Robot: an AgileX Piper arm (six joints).
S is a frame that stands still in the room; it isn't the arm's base.
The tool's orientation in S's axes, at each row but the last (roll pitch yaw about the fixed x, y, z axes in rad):
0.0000, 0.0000, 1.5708
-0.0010, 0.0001, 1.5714
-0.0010, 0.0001, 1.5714
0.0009, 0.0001, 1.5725
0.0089, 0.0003, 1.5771
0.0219, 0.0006, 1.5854
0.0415, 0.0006, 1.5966
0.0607, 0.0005, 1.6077
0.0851, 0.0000, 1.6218
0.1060, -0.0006, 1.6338
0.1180, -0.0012, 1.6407
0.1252, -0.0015, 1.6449
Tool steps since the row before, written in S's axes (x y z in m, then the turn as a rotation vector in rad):
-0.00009, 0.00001, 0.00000, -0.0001, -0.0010, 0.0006
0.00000, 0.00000, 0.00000, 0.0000, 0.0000, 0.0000
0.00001, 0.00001, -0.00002, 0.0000, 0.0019, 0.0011
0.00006, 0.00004, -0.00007, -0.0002, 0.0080, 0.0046
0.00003, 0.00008, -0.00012, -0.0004, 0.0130, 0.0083
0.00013, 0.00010, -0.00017, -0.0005, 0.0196, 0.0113
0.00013, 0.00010, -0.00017, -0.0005, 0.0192, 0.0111
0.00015, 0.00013, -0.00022, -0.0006, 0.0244, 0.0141
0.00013, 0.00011, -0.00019, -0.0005, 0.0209, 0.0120
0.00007, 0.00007, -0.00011, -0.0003, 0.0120, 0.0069
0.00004, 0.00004, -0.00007, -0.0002, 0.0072, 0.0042
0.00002, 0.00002, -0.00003, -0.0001, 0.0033, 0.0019
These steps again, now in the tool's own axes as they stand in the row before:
0.00001, 0.00009, 0.00000, -0.0010, 0.0001, 0.0006
0.00000, 0.00000, 0.00000, 0.0000, 0.0000, 0.0000
0.00001, -0.00001, -0.00002, 0.0019, 0.0000, 0.0011
0.00004, -0.00006, -0.00007, 0.0080, 0.0002, 0.0046
0.00008, -0.00003, -0.00012, 0.0130, 0.0004, 0.0083
0.00010, -0.00014, -0.00017, 0.0196, 0.0005, 0.0113
0.00010, -0.00014, -0.00016, 0.0192, 0.0005, 0.0111
0.00012, -0.00017, -0.00021, 0.0244, 0.0006, 0.0141
0.00010, -0.00015, -0.00018, 0.0209, 0.0005, 0.0120
0.00007, -0.00009, -0.00010, 0.0120, 0.0003, 0.0069
0.00004, -0.00005, -0.00006, 0.0072, 0.0002, 0.0042
0.00002, -0.00003, -0.00003, 0.0033, 0.0001, 0.0019

